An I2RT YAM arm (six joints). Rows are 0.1 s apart.
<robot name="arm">
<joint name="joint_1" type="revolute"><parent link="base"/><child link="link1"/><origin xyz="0 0 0.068" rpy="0 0 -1.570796"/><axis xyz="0 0 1"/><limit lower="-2.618" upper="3.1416"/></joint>
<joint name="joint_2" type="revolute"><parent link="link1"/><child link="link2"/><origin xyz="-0.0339 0.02 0.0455" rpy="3.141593 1.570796 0"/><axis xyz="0 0 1"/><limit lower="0" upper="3.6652"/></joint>
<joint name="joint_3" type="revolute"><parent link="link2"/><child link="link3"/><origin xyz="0 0.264 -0.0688" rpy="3.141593 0 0"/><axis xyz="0 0 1"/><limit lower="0" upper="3.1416"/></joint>
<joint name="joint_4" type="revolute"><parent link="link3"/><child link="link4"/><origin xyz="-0.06 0.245 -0.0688"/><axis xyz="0 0 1"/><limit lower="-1.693" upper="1.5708"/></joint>
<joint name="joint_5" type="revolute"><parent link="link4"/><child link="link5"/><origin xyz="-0.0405 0.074 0.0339" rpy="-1.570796 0 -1.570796"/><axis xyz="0 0 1"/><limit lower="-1.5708" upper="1.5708"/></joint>
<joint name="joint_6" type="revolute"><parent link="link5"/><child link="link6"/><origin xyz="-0.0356 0 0.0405" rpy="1.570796 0 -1.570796"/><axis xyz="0 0 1"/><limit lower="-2.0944" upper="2.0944"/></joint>
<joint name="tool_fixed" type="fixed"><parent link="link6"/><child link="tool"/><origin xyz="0 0 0" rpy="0 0 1.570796"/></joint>
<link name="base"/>
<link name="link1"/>
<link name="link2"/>
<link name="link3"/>
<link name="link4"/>
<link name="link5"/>
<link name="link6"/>
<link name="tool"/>
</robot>
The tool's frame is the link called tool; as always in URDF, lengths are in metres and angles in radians.
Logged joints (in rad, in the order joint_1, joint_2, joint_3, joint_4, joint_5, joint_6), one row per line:
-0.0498, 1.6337, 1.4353, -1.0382, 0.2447, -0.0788
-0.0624, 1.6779, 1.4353, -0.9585, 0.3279, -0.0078
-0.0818, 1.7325, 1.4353, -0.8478, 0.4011, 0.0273
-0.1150, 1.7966, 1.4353, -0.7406, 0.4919, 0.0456
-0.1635, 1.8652, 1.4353, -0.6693, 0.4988, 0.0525
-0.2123, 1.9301, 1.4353, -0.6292, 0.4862, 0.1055
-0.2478, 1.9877, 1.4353, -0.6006, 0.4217, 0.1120
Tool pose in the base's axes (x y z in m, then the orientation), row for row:
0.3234, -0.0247, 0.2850, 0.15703, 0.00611, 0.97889, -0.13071
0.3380, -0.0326, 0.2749, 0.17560, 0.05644, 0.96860, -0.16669
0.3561, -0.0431, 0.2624, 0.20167, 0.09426, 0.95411, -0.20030
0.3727, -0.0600, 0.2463, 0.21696, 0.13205, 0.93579, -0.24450
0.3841, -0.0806, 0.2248, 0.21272, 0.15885, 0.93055, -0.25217
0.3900, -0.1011, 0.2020, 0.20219, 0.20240, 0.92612, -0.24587
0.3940, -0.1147, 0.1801, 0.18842, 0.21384, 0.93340, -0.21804
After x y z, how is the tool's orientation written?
As a quaternion, w x y z.
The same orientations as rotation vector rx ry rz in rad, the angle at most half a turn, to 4 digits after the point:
0.0175, 2.8013, -0.3741
0.1599, 2.7436, -0.4722
0.2633, 2.6647, -0.5594
0.3658, 2.5923, -0.6773
0.4410, 2.5836, -0.7001
0.5651, 2.5858, -0.6865
0.6015, 2.6255, -0.6133

